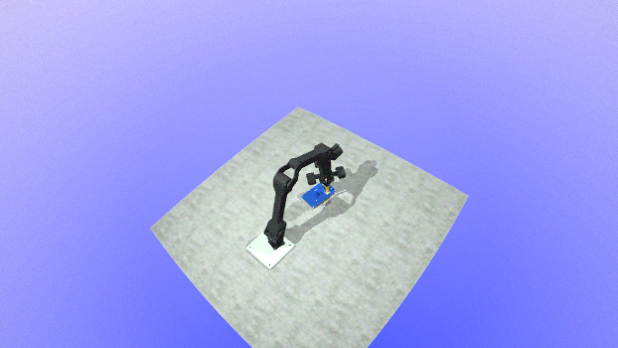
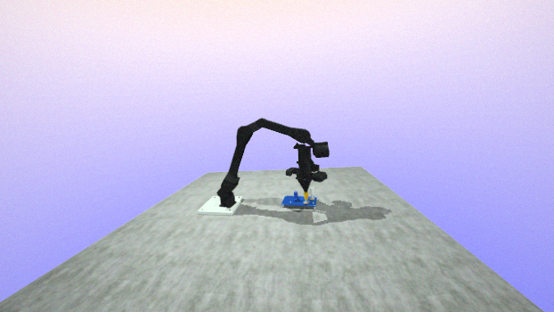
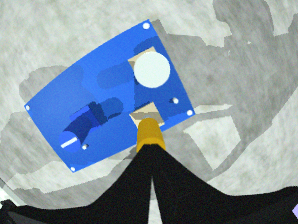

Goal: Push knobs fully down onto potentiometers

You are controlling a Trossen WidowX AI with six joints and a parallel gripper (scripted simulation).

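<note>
My gripper tip is now 20 mm above the orange knob. From my gripper tip the other things lie so: dark blue part 50 mm behind, 30 mm below, 20 mm to the left; blue knob 50 mm behind, 20 mm to the left, 20 mm below.
</note>
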